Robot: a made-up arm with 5 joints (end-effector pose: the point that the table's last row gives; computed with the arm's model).
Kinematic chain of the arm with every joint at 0, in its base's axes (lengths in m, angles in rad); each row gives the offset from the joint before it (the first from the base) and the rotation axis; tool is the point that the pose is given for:
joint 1: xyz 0 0 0.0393 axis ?
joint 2: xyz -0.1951 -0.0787 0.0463 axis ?
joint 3: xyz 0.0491 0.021 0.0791 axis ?
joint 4: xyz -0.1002 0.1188 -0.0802 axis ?
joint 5: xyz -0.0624 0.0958 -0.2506 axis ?
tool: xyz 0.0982 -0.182 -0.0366
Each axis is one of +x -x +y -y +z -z.
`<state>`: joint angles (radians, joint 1 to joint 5).
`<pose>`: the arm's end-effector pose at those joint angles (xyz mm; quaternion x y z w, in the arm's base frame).
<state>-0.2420 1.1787 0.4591 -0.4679 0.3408</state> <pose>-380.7 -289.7 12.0 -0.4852 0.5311 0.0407 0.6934</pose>
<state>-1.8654 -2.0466 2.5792 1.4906 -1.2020</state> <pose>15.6 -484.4 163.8 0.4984 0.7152 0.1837 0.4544</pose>
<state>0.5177 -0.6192 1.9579 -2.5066 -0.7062</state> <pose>-533.6 -43.4 189.0 -0.8554 -0.1125 -0.5055 0.0118</pose>
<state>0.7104 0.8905 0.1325 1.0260 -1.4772</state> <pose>-192.5 -111.8 -286.3 -0.5491 -0.7575 -0.2819 0.2127</pose>
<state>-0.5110 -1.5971 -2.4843 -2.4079 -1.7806</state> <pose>102.5 -337.5 224.7 -0.2500 -0.7877 0.4725 0.3062</pose>
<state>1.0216 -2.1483 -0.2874 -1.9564 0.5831</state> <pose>-338.3 99.9 190.6 0.0677 -0.8217 0.5317 0.1937</pose>
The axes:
joint 1: -y
joint 2: -x
joint 3: +y
joint 4: -z
joint 5: +y

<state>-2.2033 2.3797 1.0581 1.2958 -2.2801</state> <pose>100.3 -129.4 525.6 -0.0233 0.3328 -0.9419 0.0396</pose>
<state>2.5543 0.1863 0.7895 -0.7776 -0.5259</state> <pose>371.1 1.7 -81.4 -0.2330 -0.8518 0.2224 0.4132</pose>
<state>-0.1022 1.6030 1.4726 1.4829 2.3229</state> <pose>-563.9 152.8 -153.3 0.3160 0.0456 -0.9471 0.0331</pose>
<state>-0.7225 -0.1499 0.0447 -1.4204 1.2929</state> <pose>-338.9 30.6 -56.3 -0.1148 0.6212 0.6450 0.4299</pose>
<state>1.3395 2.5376 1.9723 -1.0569 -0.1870</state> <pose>98.1 -63.3 -461.3 0.0528 -0.0287 -0.6869 0.7242</pose>
